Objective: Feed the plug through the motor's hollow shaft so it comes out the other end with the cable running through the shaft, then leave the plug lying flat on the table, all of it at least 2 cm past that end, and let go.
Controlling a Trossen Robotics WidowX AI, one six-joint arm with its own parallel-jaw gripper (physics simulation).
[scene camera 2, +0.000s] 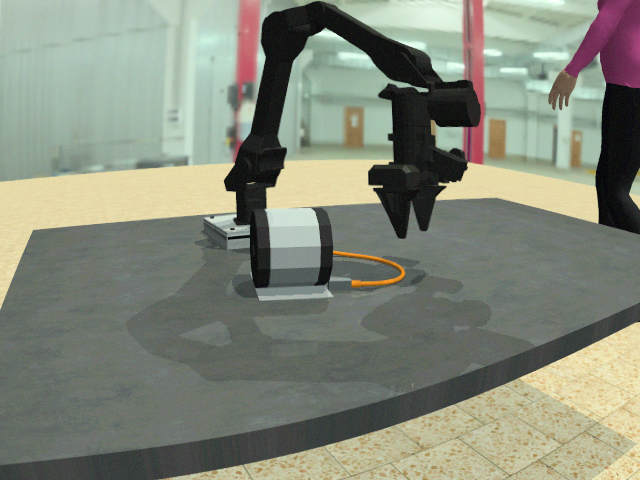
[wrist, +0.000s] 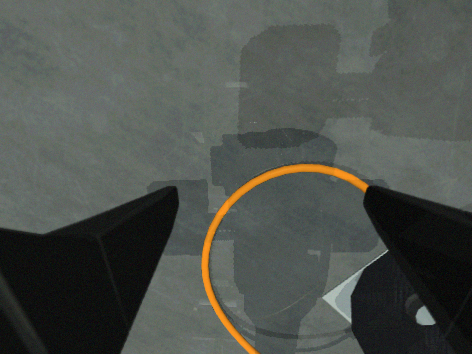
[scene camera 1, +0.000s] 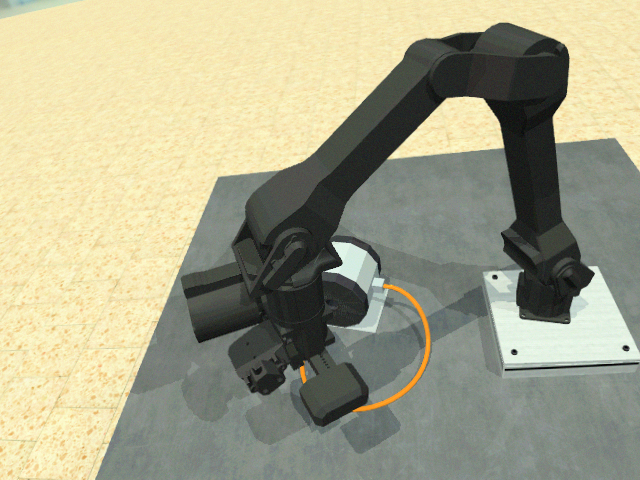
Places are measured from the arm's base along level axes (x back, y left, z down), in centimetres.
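Pixels of known places: gripper, fingertip midpoint: (scene camera 2: 413, 234) (wrist: 270, 195) (scene camera 1: 309, 384); arm's base, origin of the base link: (scene camera 1: 543, 304).
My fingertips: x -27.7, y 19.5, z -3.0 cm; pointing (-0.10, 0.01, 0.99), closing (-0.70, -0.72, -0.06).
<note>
Ahead of a thing's pixels: the offset from my fingertips to its middle. "*": to the spot under its first point. Level surfaces: height alone.
The motor @(dx -0.7, dy -18.4, dz +1.0 cm) (scene camera 1: 359, 260) (scene camera 2: 294, 240) (wrist: 375, 310) is a white drum with black end caps on a pale base plate. Its shaft hole @(* dx -1.6, dy -14.7, dz +1.8 cm) (scene camera 1: 331, 303) (wrist: 413, 303) shows dark in the near cap. The orange cable (scene camera 1: 428, 335) (scene camera 2: 403, 271) (wrist: 205, 260) leaves a small block on the motor's side and loops round outside the motor. The grey plug @(dx -3.9, dy -12.2, dz +5.4 cm) (scene camera 2: 340, 283) lies low beside the motor's right end in scene camera 2. It is hidden in the other views. My gripper (scene camera 1: 299, 386) (scene camera 2: 413, 233) (wrist: 270, 195) is open and empty, pointing down above the table and cable loop.
The arm's pale mounting plate (scene camera 1: 584, 356) (scene camera 2: 214, 225) stands on the grey table @(dz +6.1 cm) (scene camera 1: 465, 434) (scene camera 2: 155, 403), on the robot side of the motor. One table edge runs along the left in scene camera 1. A person (scene camera 2: 617, 129) stands beyond the table.
</note>
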